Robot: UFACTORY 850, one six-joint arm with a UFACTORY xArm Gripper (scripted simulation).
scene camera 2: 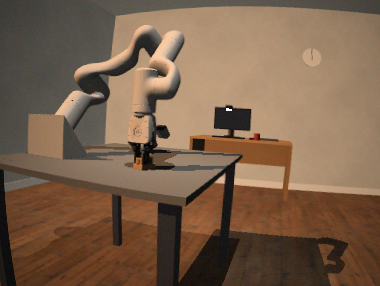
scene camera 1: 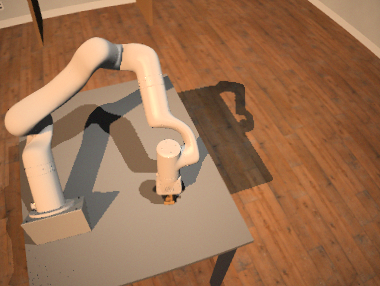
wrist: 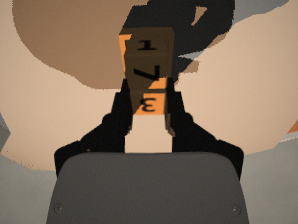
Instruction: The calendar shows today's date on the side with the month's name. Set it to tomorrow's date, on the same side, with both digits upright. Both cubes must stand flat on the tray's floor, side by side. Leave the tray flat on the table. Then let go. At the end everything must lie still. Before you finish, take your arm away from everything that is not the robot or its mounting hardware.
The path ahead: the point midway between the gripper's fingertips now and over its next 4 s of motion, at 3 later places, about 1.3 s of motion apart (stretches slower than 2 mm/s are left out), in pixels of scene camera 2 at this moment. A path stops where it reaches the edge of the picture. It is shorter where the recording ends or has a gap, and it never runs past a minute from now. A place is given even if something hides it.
My gripper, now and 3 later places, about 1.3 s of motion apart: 141, 163; 147, 135; 194, 141; 193, 167
